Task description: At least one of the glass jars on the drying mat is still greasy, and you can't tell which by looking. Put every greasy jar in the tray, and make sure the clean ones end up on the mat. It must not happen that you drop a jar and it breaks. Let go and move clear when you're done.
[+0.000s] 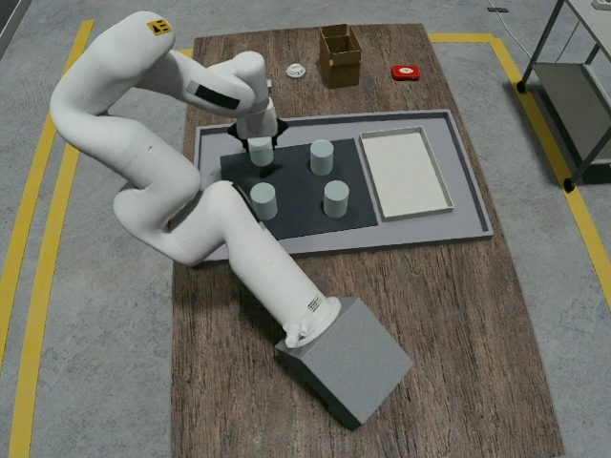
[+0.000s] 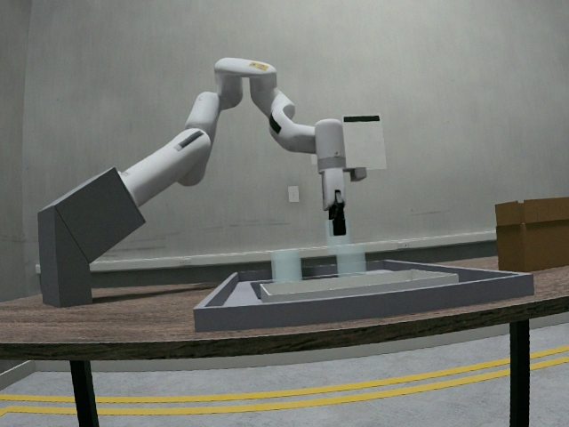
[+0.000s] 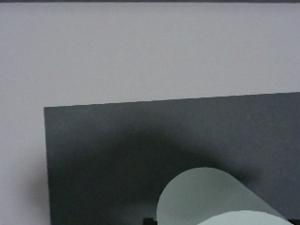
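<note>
The white tray is 40 cm to the right of my hand, 12 cm below it and 7 cm ahead of it. From my hand the other things lie so: small white round object 44 cm ahead, 12 cm below; grey base 21 cm to the right, 13 cm below, 1 cm ahead; dark drying mat 13 cm below, 10 cm to the right, 4 cm behind.
</note>
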